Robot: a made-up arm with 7 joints.
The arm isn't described. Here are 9 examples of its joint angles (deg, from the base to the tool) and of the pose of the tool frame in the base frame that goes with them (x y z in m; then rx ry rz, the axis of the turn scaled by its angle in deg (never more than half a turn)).
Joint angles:
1: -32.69 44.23 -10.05 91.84 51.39 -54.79 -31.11
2: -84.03 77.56 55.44 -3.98 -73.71 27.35 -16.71
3: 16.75 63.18 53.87 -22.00 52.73 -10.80 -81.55
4: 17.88 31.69 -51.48 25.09 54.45 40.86 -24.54
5: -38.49 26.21 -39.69 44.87 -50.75 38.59 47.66
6: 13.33 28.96 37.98 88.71 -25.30 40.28 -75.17
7: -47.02 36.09 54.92 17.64 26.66 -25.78 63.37
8: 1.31 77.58 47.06 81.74 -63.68 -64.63 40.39
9: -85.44 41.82 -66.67 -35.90 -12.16 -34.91 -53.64
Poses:
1: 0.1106 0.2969 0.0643 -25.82 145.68 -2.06
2: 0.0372 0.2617 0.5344 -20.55 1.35 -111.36
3: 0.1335 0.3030 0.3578 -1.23 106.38 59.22
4: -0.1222 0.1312 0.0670 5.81 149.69 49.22
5: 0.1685 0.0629 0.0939 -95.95 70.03 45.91
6: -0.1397 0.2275 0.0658 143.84 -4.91 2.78
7: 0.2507 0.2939 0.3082 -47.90 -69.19 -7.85
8: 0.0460 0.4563 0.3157 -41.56 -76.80 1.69
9: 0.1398 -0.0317 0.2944 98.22 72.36 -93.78
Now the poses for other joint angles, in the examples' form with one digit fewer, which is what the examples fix.
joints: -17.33 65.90 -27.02 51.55 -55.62 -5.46 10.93
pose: 0.116 0.324 0.136 -95.9 44.9 21.6
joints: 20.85 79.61 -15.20 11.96 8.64 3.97 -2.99
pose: 0.016 0.332 0.173 -22.7 109.8 33.1
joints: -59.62 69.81 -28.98 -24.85 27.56 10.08 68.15
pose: 0.244 0.139 0.305 -4.4 -28.8 -48.0
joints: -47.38 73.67 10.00 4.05 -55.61 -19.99 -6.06
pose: 0.227 0.230 0.412 -45.1 20.8 -79.0
